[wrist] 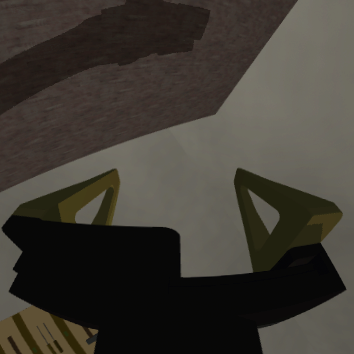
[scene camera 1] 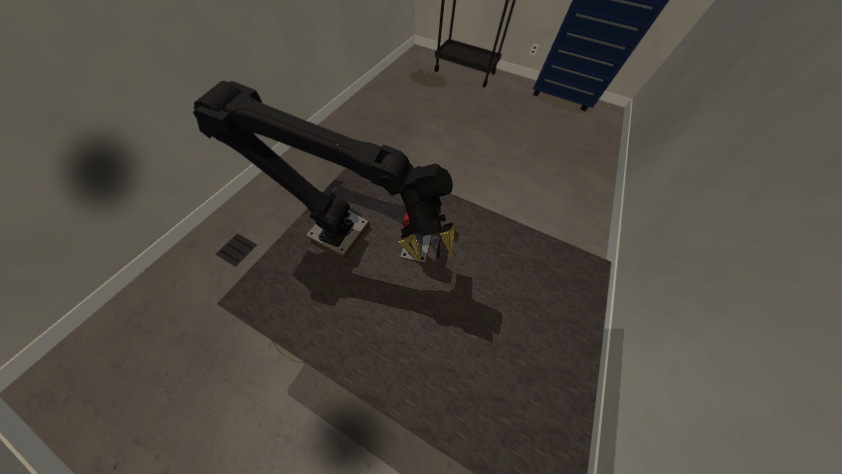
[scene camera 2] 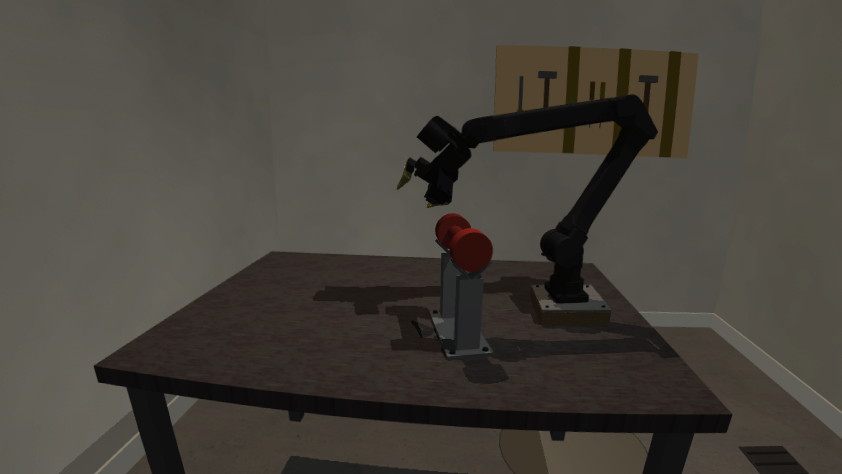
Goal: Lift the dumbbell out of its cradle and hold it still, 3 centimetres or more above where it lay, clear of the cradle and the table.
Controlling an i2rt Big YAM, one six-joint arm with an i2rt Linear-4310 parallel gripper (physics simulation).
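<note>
A red dumbbell lies level across the two posts of the grey cradle. In scene camera 1 the arm hides most of the dumbbell, and a small red part shows. My gripper is open and empty, its yellow fingers wide apart. In scene camera 2 it is above the dumbbell's height and a little to the left, tilted and apart from it. The dumbbell does not show in the wrist view.
The cradle's base plate stands on the dark brown table. The arm's base is mounted beside it, to the right in scene camera 2. A tool board hangs on the wall behind the arm.
</note>
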